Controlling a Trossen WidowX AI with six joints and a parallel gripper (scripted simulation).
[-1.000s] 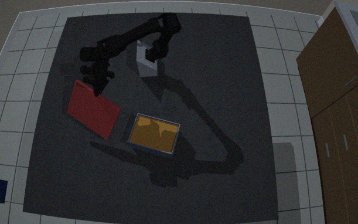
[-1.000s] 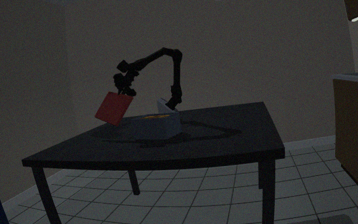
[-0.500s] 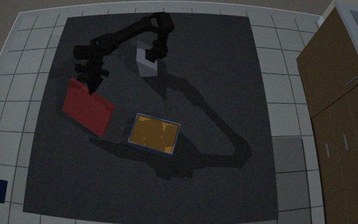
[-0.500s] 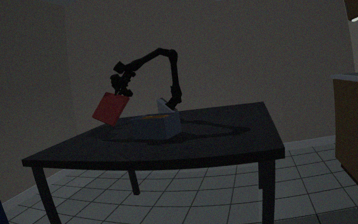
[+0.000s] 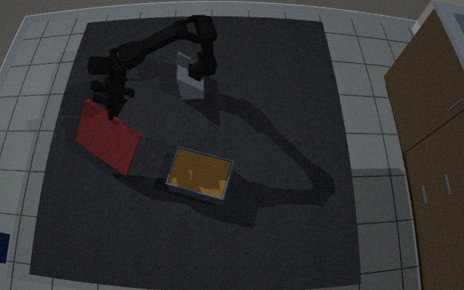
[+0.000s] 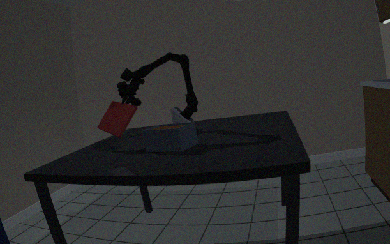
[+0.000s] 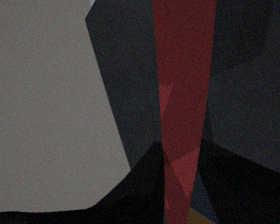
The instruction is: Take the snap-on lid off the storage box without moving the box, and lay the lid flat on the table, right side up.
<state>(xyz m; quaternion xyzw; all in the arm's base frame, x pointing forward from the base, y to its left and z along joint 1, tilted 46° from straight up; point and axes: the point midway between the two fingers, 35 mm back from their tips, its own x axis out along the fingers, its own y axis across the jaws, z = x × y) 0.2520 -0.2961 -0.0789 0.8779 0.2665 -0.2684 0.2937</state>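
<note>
Right now my gripper tip is 60 mm above the lid, 40 mm to the left of it and 40 mm short of it. Round my gripper tip: storage box 290 mm to the left, 180 mm below, 160 mm ahead.
</note>
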